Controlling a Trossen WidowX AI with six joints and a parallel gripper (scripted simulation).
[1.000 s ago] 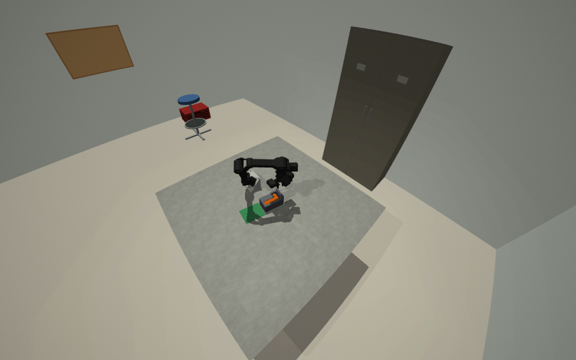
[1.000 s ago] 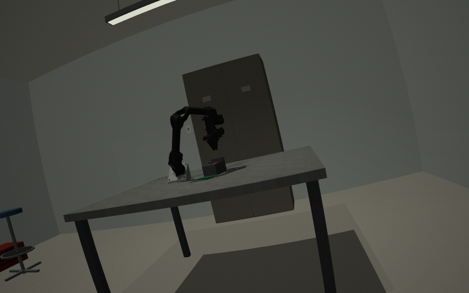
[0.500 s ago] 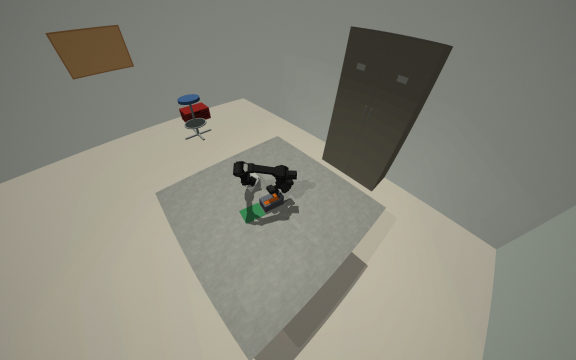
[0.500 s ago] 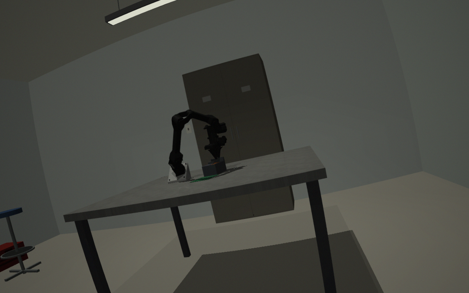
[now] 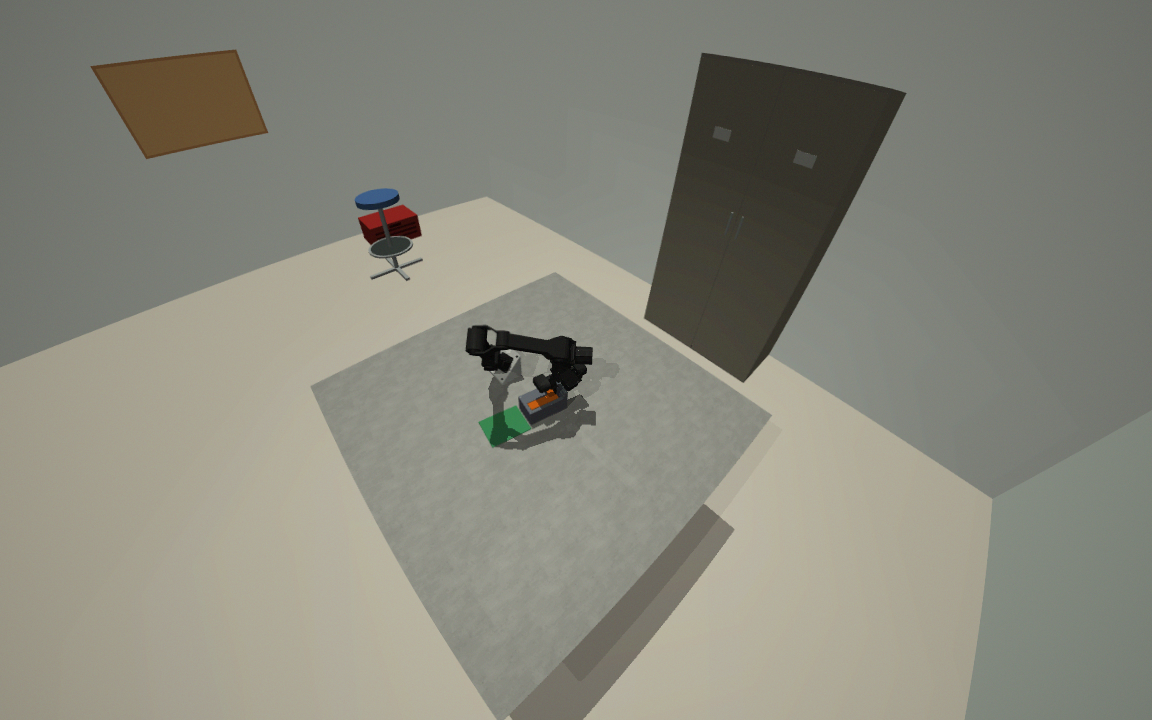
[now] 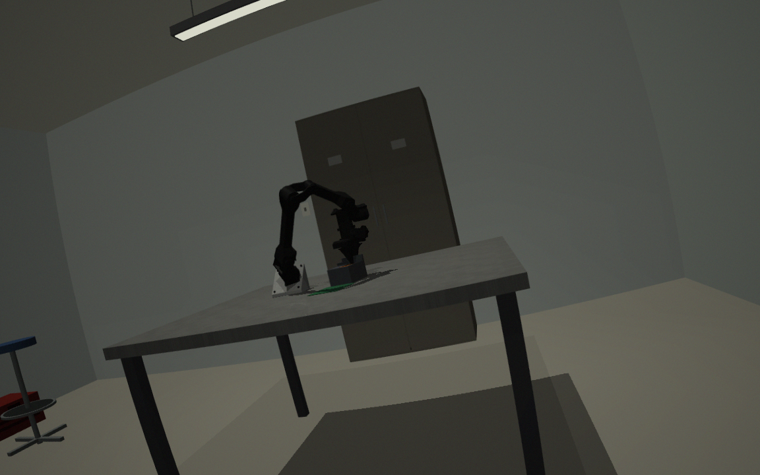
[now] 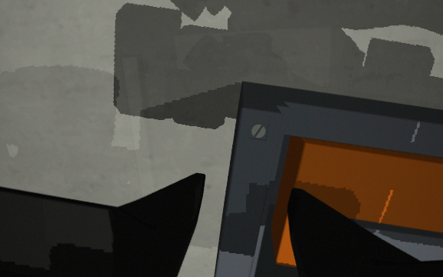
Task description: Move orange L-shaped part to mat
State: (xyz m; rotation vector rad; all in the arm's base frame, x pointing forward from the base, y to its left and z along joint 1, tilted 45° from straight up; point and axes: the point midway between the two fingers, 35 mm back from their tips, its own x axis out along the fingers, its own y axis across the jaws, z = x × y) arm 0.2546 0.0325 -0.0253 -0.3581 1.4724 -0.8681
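My gripper tip is 20 mm past the orange L-shaped part, 50 mm to the left of it and 10 mm above it. From my gripper tip the other things lie so: green mat (70 mm behind, 210 mm to the right, 80 mm below).
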